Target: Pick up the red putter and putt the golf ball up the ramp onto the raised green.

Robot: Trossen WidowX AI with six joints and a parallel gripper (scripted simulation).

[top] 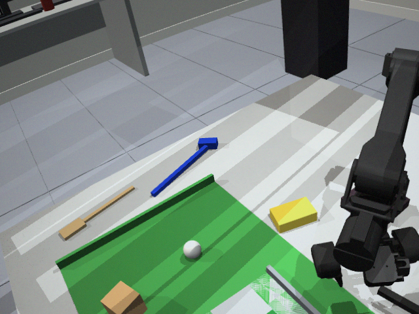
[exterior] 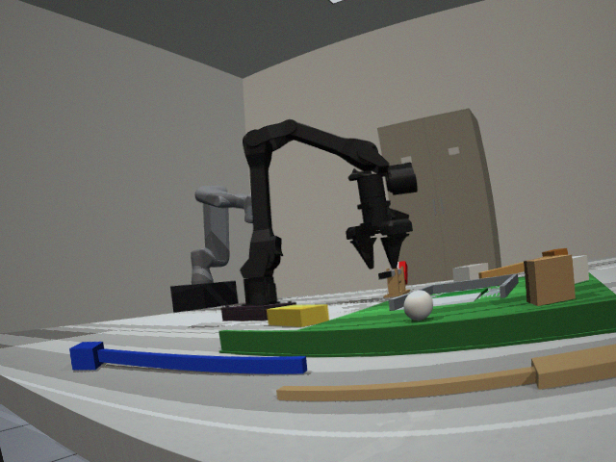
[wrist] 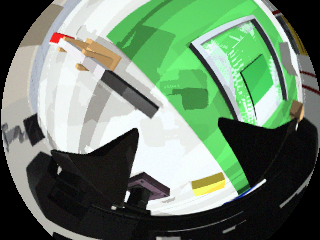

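The yellow block is 260 mm to the right of my gripper tip, 70 mm behind it and 60 mm below it. Round my gripper tip: green mat 240 mm ahead, 170 mm to the right, 70 mm below; red putter 180 mm to the left, 40 mm behind, 20 mm below; grey frame 190 mm ahead, 70 mm below, 40 mm to the right.
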